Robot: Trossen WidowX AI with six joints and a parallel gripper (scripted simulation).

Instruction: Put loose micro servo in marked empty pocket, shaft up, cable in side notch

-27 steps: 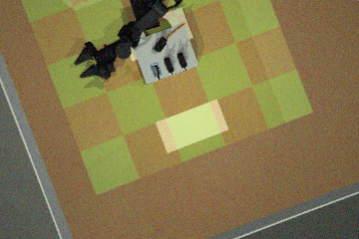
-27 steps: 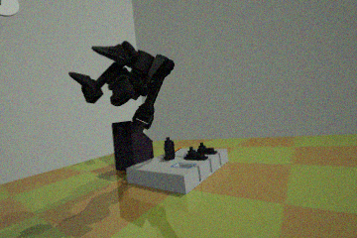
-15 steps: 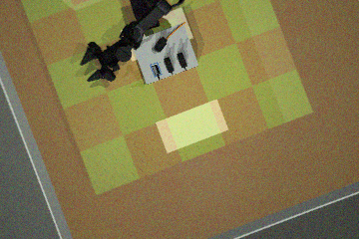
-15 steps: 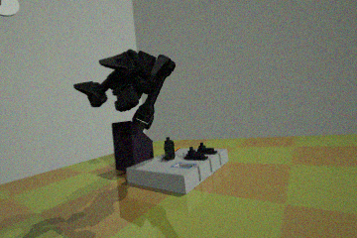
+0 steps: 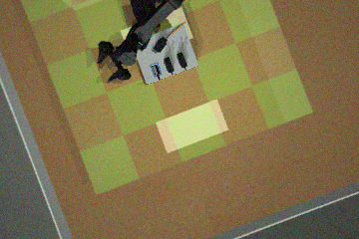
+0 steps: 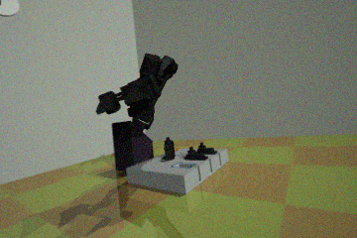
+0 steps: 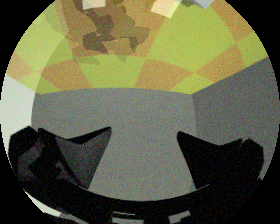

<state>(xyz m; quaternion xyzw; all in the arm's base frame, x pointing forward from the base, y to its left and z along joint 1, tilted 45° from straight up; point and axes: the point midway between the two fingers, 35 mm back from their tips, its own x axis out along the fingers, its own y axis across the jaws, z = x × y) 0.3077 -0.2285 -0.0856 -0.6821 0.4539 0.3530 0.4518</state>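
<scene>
Now: gripper tip 10 cm past the robot deck, 27 cm to the right of it and 22 cm above it.
</scene>
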